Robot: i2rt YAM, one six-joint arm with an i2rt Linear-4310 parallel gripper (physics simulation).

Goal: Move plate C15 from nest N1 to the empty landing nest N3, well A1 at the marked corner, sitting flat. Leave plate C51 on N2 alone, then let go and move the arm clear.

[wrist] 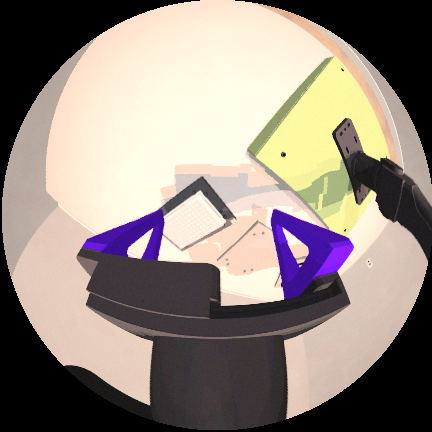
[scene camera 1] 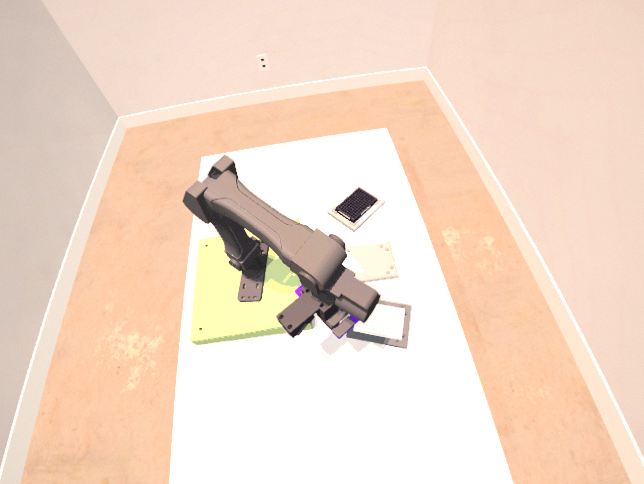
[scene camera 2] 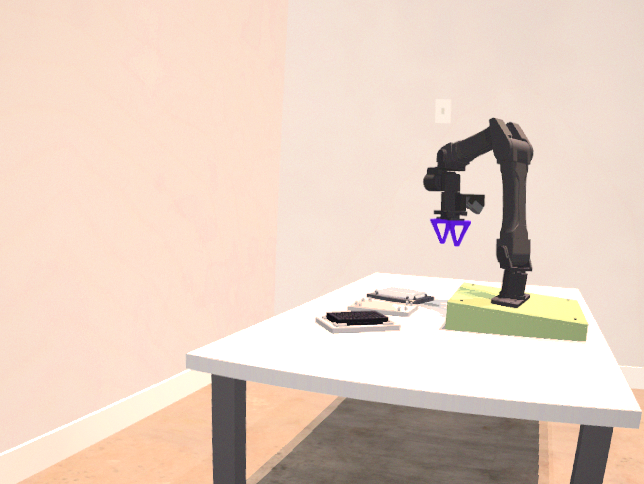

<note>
My gripper [scene camera 2: 449,244] is open and holds nothing. Further things: a black perforated plate [scene camera 1: 359,202].
The black perforated plate shows as well in scene camera 2 [scene camera 2: 351,318]. My gripper shows as well in the wrist view [wrist: 217,214].
</note>
